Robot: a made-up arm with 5 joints.
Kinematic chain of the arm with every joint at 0, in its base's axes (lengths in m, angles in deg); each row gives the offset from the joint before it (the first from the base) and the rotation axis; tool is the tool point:
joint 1: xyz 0 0 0.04 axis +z
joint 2: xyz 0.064 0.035 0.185 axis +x
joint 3: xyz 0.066 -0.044 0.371 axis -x
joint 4: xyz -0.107 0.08 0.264 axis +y
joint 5: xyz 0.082 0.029 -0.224 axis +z
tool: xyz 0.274 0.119 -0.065
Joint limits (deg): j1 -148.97..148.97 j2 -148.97..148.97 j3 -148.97..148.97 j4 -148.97..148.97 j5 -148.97..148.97
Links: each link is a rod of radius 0.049 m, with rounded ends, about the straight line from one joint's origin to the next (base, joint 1, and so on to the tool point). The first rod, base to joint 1, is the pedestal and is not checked.
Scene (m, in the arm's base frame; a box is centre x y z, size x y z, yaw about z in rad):
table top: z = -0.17
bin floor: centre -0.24 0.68 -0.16 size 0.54 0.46 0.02 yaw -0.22
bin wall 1: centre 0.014 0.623 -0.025 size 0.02 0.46 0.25 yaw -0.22
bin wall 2: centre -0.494 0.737 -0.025 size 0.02 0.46 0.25 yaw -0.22
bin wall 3: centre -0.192 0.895 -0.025 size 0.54 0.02 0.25 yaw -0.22
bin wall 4: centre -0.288 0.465 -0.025 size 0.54 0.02 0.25 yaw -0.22
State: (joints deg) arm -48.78 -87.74 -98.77 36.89 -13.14
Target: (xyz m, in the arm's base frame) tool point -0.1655 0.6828 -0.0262
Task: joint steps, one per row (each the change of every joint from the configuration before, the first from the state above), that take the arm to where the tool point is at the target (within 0.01 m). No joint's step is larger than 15 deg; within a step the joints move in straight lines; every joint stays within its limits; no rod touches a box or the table.
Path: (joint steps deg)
1: 12.92 1.86 -1.40 8.26 4.74
2: 12.91 1.85 -1.39 8.26 4.74
3: 12.92 1.86 -1.40 8.26 4.74
4: 12.92 1.85 -1.39 8.26 4.74
5: 0.06 -14.26 2.53 -1.25 7.14
6: 0.06 -14.26 2.53 -1.24 7.14

